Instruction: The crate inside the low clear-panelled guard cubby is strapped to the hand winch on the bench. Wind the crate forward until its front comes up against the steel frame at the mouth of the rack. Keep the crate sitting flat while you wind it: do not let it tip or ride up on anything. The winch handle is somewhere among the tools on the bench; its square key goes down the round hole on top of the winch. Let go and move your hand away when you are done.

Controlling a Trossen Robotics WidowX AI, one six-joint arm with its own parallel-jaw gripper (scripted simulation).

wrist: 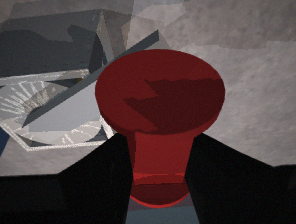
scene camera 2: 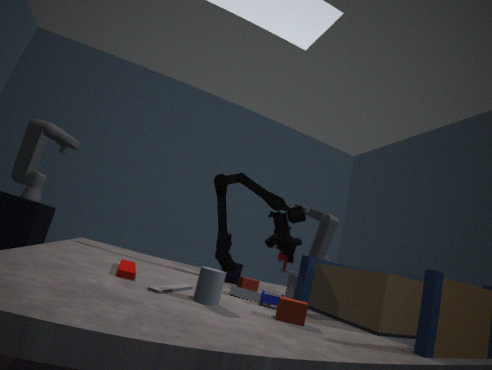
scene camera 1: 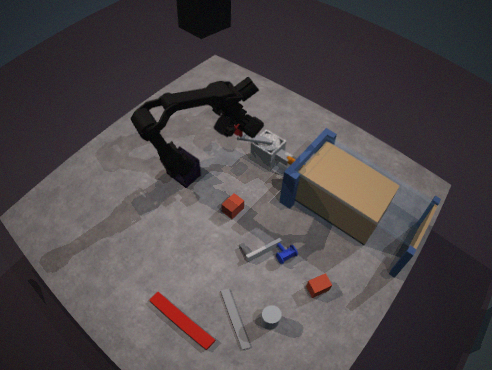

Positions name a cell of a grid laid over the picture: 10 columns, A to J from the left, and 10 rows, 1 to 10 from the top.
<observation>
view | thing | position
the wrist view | my gripper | F6
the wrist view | red knob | F5
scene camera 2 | red block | F9
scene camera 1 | my gripper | E4
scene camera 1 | long red bar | D9
</observation>
